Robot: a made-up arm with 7 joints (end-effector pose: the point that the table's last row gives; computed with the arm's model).
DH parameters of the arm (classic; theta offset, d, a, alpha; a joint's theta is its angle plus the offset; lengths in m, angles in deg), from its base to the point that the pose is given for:
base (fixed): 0 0.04 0.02 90
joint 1: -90 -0.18 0.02 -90
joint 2: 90 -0.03 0.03 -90
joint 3: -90 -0.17 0 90
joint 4: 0 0 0.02 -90
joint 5: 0 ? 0.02 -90
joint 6: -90 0.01 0.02 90
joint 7: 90 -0.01 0.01 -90
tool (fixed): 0 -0.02 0 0
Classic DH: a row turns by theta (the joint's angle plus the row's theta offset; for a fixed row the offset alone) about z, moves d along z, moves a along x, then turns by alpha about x.
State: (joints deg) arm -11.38 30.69 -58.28 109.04 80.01 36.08 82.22
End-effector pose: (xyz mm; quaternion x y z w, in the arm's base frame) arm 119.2 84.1 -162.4 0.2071 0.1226 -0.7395 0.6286
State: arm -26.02 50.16 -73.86 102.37 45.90 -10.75 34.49
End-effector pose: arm -15.5 144.8 -192.3 0.6517 0.3399 -0.3903 0.5544
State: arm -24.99 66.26 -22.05 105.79 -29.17 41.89 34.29
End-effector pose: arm 148.1 184.4 -106.2 -0.9716 -0.0816 -0.1682 0.1450
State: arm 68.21 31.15 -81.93 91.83 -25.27 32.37 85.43
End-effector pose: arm 233.0 34.3 -23.8 -0.9674 0.2403 -0.0630 0.0483
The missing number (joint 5, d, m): -0.27
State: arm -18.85 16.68 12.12 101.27 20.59 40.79 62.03
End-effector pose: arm 193.7 321.2 -76.1 0.6620 0.4691 -0.0683 0.5806
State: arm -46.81 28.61 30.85 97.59 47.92 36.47 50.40
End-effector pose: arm 113.3 412.3 -88.6 0.5521 0.6695 -0.0196 0.4966
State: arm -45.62 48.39 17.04 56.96 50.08 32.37 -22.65
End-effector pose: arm 75.4 470.5 -145.5 -0.4650 -0.7957 -0.2578 0.2901
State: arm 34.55 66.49 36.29 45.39 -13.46 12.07 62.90
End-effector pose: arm 117.6 530.8 136.6 0.6295 0.5072 0.5358 0.2438
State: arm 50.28 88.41 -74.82 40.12 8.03 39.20 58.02
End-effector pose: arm 207.3 506.9 -35.6 -0.7183 -0.6421 -0.0498 0.2630
